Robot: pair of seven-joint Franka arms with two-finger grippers.
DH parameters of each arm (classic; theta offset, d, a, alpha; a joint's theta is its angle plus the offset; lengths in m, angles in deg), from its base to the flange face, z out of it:
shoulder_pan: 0 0.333 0 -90
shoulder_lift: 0 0 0 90
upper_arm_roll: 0 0.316 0.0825 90
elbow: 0 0 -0.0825 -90
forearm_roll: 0 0.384 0 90
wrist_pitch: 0 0 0.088 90
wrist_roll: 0 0.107 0 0
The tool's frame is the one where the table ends.
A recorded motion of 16 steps. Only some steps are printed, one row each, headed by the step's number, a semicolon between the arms.
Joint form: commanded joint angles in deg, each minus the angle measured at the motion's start. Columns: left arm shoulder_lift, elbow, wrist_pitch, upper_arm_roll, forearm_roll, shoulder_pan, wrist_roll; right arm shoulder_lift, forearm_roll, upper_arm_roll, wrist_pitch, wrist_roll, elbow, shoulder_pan.
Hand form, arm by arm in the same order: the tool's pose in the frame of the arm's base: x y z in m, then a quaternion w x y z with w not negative. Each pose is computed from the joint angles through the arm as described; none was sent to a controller.
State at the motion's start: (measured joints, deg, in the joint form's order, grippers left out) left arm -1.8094 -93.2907 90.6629 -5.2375 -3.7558 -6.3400 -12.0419; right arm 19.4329 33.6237 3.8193 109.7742 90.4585 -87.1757 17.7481
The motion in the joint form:
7: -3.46 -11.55 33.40 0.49 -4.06 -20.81 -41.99; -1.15 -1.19 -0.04 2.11 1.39 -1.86 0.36
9: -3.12 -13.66 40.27 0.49 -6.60 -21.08 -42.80; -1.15 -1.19 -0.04 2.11 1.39 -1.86 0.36
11: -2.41 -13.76 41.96 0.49 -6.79 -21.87 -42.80; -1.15 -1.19 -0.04 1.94 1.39 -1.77 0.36
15: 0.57 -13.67 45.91 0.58 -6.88 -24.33 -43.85; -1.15 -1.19 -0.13 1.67 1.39 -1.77 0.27
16: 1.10 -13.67 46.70 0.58 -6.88 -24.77 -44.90; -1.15 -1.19 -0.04 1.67 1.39 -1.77 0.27
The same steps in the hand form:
7: 0.4802 -0.3074 0.6120 0.18775 0.95236 0.21145 0.11425; 0.6085 0.2772 0.4830 0.18105 -0.72891 0.62668 0.20779
9: 0.4850 -0.3121 0.6047 0.22723 0.93811 0.22838 0.12711; 0.6085 0.2772 0.4830 0.18105 -0.72891 0.62668 0.20779
11: 0.4851 -0.3205 0.6004 0.23398 0.93709 0.22405 0.13011; 0.6083 0.2773 0.4835 0.18061 -0.72928 0.62620 0.20833
15: 0.4867 -0.3477 0.5795 0.24416 0.93597 0.21829 0.12920; 0.6086 0.2756 0.4831 0.17904 -0.72882 0.62688 0.20927
16: 0.4867 -0.3526 0.5757 0.24726 0.93399 0.22414 0.12766; 0.6083 0.2765 0.4832 0.17901 -0.72923 0.62630 0.20961

